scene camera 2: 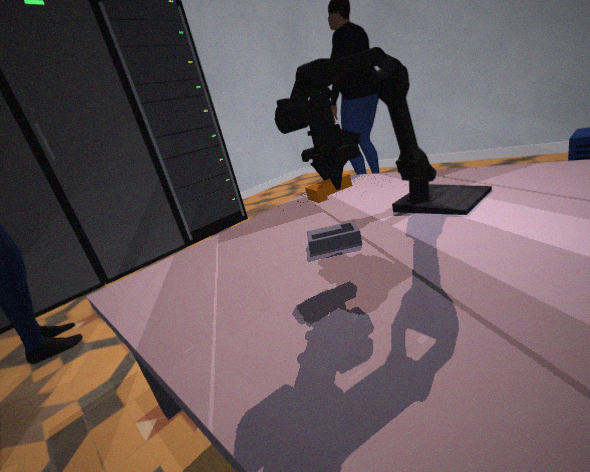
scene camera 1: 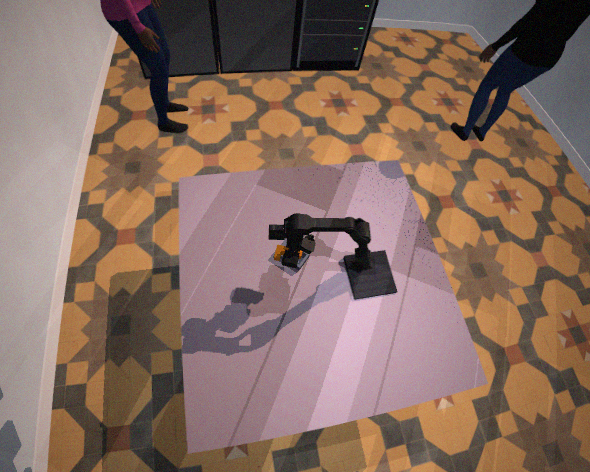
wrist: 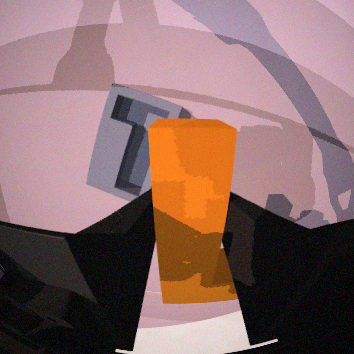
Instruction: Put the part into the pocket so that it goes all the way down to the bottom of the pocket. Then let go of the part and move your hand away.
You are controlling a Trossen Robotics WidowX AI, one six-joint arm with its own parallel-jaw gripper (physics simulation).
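Places are measured from the arm's base along level axes (x ahead, y up, z right), in millimetres.
Pixels of known places: gripper, between the fingertips: (scene camera 2: 335, 188) (scene camera 1: 292, 253) (wrist: 186, 195); arm's base, origin of its link: (scene camera 2: 419, 198) (scene camera 1: 360, 264).
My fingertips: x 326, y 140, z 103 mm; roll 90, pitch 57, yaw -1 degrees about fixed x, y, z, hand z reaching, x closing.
Ahead of a thing's pixels: the offset from my fingertips to its middle. "*": to the spot under its first point. Level surfaces: height alone.
An orange part {dx +21, dy +9, dz -4 mm} (scene camera 1: 281, 252) (scene camera 2: 317, 192) (wrist: 192, 160) is held between the two black fingers of my gripper (scene camera 1: 291, 261) (scene camera 2: 336, 186) (wrist: 186, 195), which is shut on it. The fingers cover some of its sides. The grey block {dx -34, dy -146, dz +56 mm} (scene camera 1: 295, 270) (scene camera 2: 334, 244) (wrist: 101, 155) rests on the table top. Its dark recessed pocket {* dx -13, dy -159, dz +69 mm} (wrist: 134, 160) opens upward and looks T-shaped in the wrist view. The part is above the table, apart from the block. In the wrist view the block lies up and left of the part, turned at an angle, and the part hides its right side.
The arm's black base plate (scene camera 1: 372, 280) (scene camera 2: 445, 200) stands on the pink table top {dy -164 mm} (scene camera 1: 350, 380) (scene camera 2: 280, 350). The arm's shadow falls across the table. Dark cabinets (scene camera 1: 255, 35) (scene camera 2: 55, 150) and two people (scene camera 1: 160, 70) (scene camera 1: 525, 60) stand beyond the table.
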